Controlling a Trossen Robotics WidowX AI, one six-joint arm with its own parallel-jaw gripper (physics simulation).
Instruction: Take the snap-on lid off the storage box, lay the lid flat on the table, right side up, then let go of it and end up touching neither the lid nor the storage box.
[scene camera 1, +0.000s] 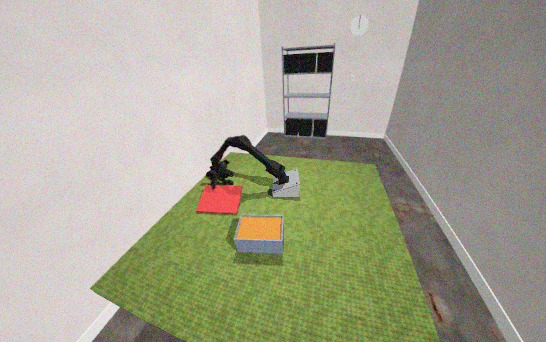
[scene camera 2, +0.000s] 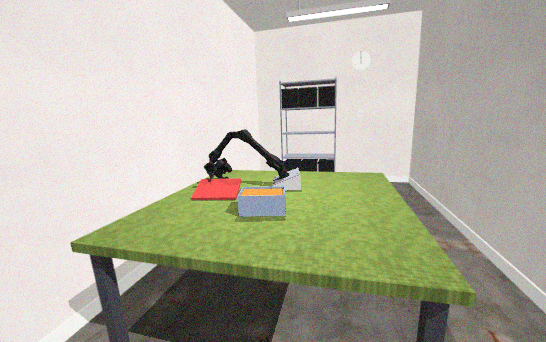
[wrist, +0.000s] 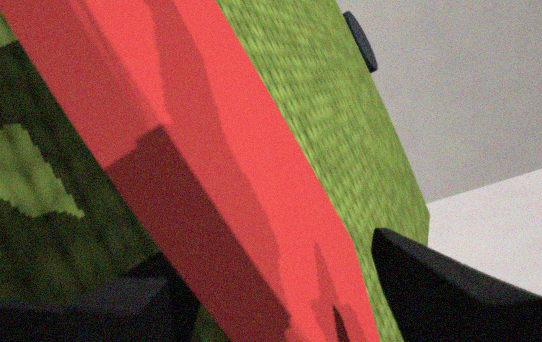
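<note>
The red lid (scene camera 1: 220, 200) (scene camera 2: 217, 190) (wrist: 270, 165) is off the box, left of it and farther back, smooth face up. It looks about flat; a slight tilt cannot be ruled out. My gripper (scene camera 1: 222, 184) (scene camera 2: 219, 178) (wrist: 292, 240) is partly open at the lid's far edge, with nothing gripped. In the wrist view the lid's edge passes between the fingers, with a gap to the right finger; contact at the left finger cannot be told. The grey-blue storage box (scene camera 1: 259, 246) (scene camera 2: 262, 205) stands upright and open, its orange inside (scene camera 1: 259, 228) (scene camera 2: 261, 192) showing.
The arm's light grey base (scene camera 1: 290, 189) (scene camera 2: 293, 182) stands behind the box. All stand on the green table top (scene camera 1: 340, 250) (scene camera 2: 340, 235) (wrist: 350, 125). A wall runs close along the table's left side. A shelf rack (scene camera 1: 308, 48) (scene camera 2: 308, 81) stands at the far wall.
</note>
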